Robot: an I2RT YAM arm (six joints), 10 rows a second.
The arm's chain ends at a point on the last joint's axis. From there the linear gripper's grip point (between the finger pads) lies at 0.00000 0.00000 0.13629 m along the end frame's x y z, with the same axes.
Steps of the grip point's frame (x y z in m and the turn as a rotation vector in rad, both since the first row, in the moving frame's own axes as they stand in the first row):
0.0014 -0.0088 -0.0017 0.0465 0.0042 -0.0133
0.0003 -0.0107 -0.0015 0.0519 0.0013 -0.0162
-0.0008 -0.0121 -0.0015 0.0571 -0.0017 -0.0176
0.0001 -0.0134 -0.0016 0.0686 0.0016 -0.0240
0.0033 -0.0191 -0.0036 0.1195 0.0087 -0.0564
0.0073 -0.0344 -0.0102 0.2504 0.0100 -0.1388
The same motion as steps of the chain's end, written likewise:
0.0009 -0.0025 -0.0016 0.0465 0.0042 -0.0133
0.0002 -0.0036 -0.0013 0.0519 0.0013 -0.0162
-0.0005 -0.0043 -0.0013 0.0571 -0.0017 -0.0176
0.0000 -0.0041 -0.0013 0.0686 0.0016 -0.0240
0.0026 -0.0028 -0.0026 0.1195 0.0087 -0.0564
0.0083 -0.0006 -0.0059 0.2504 0.0100 -0.1388

